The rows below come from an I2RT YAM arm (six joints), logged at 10 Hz.
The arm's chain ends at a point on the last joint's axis. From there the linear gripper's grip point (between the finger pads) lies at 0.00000 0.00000 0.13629 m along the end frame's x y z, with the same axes.
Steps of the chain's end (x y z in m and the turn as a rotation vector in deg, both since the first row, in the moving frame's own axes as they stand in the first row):
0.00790, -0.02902, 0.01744, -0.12, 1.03, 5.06
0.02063, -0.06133, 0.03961, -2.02, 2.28, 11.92
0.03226, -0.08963, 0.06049, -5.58, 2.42, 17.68
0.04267, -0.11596, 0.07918, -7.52, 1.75, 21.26
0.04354, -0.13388, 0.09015, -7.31, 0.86, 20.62
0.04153, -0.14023, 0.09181, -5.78, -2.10, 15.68
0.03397, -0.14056, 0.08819, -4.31, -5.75, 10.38
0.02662, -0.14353, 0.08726, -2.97, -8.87, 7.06
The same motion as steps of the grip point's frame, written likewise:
0.01033, -0.02863, 0.01742, -0.12, 1.03, 5.06
0.02551, -0.05600, 0.03942, -2.02, 2.28, 11.92
0.03589, -0.07571, 0.05973, -5.58, 2.42, 17.68
0.04345, -0.09777, 0.07796, -7.52, 1.75, 21.26
0.04245, -0.11655, 0.08904, -7.31, 0.86, 20.62
0.03474, -0.12736, 0.09103, -5.78, -2.10, 15.68
0.01948, -0.13162, 0.08712, -4.31, -5.75, 10.38
0.00523, -0.13781, 0.08545, -2.97, -8.87, 7.06

